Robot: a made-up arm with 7 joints. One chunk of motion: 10 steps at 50 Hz.
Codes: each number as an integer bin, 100 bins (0 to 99) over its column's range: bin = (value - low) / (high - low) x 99, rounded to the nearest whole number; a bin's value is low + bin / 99 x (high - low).
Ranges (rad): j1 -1.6..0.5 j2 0..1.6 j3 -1.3..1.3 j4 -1.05..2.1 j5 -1.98..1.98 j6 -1.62..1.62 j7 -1.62..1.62
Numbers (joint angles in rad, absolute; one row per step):
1: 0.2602 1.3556 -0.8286 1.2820 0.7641 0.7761 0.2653
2: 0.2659 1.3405 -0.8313 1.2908 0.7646 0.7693 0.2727
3: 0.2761 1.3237 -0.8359 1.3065 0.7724 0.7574 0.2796
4: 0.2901 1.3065 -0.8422 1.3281 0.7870 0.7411 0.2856
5: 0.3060 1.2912 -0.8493 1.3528 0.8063 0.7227 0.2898
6: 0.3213 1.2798 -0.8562 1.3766 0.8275 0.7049 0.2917
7: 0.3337 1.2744 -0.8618 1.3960 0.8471 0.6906 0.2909
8: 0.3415 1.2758 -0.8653 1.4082 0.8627 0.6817 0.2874
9: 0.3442 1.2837 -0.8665 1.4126 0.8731 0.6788 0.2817
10: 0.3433 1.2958 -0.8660 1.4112 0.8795 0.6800 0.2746
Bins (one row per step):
1: 88 84 18 73 69 73 58
2: 88 83 18 74 69 73 58
3: 88 82 18 74 69 73 58
4: 89 81 17 75 69 72 58
5: 90 80 17 76 70 72 58
6: 91 79 17 76 70 71 58
7: 91 79 17 77 71 71 58
8: 92 79 17 77 71 70 58
9: 92 79 17 77 71 70 58
10: 92 80 17 77 71 70 58

